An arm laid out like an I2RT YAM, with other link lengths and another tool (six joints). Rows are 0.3 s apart.
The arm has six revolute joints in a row. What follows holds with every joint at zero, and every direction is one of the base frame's. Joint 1 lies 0.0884 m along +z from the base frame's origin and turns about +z. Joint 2 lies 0.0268 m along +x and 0.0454 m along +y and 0.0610 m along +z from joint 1 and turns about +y. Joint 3 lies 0.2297 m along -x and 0.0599 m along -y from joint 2 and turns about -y. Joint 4 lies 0.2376 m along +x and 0.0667 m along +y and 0.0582 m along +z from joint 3 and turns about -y. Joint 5 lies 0.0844 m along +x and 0.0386 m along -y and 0.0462 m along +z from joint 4 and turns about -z. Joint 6 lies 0.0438 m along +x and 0.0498 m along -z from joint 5 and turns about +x. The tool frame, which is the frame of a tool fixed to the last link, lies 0.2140 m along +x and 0.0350 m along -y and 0.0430 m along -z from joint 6; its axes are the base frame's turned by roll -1.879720, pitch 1.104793 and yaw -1.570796 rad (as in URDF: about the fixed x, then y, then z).
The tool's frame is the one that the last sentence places.
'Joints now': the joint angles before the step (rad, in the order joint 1, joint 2, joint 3, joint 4, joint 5, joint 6). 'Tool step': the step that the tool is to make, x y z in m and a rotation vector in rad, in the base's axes. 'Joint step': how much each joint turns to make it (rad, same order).
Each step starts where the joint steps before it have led.
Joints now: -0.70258 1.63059 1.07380 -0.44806 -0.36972 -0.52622
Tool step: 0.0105 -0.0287 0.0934 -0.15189 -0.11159 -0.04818
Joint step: 0.00445 -0.17282 0.07982 -0.06431 0.06710 0.01528
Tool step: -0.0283 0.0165 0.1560 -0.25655 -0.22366 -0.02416
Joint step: 0.03988 -0.43256 -0.00918 -0.09034 0.08626 -0.00908
